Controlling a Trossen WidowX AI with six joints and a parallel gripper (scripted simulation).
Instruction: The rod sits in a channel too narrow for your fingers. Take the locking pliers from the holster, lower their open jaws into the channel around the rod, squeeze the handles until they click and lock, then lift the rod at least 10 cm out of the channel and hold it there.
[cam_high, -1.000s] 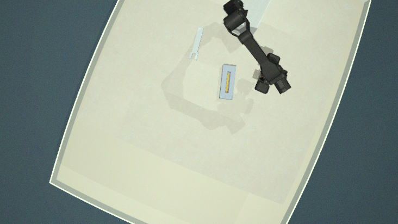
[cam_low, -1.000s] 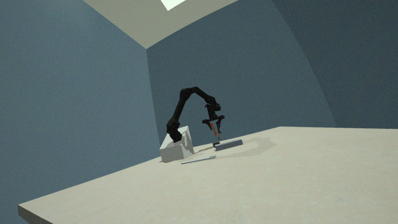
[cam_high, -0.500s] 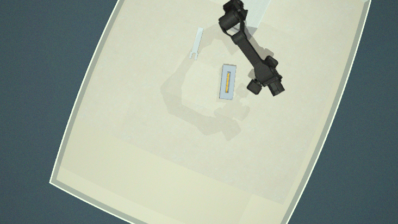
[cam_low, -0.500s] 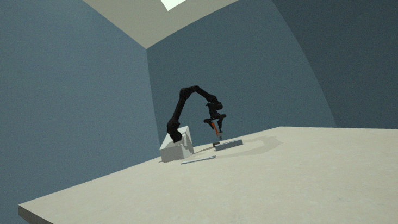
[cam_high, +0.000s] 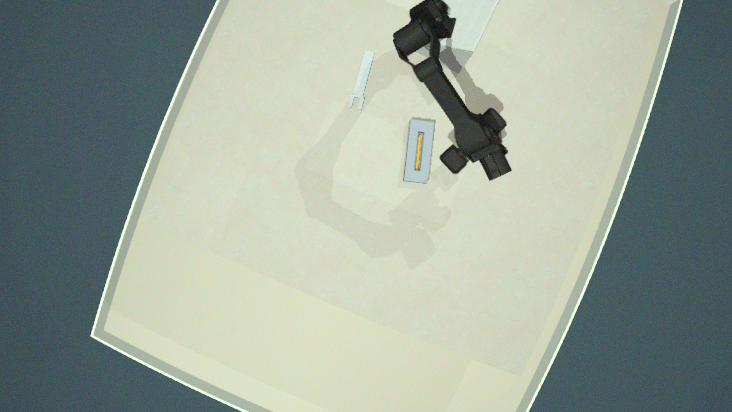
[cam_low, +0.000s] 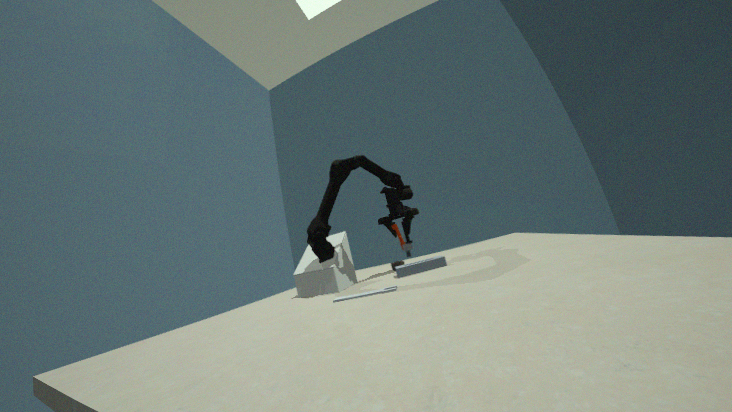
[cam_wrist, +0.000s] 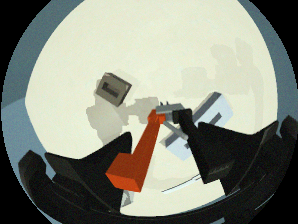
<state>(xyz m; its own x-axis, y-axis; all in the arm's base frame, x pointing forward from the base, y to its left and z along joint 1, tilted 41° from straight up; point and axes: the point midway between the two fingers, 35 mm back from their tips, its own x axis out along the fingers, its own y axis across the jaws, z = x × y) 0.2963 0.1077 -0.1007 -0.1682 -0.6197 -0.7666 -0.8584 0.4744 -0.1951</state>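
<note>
Right now my gripper tip is 40 mm short of the grey channel block, 110 mm to the left of it and 130 mm above it. Also, from my gripper tip: orange handle: 10 mm behind, 10 mm to the left; thin yellow rod: 40 mm ahead, 110 mm to the right, 140 mm below; holster: 60 mm behind, 80 mm to the left, 130 mm below.
</note>
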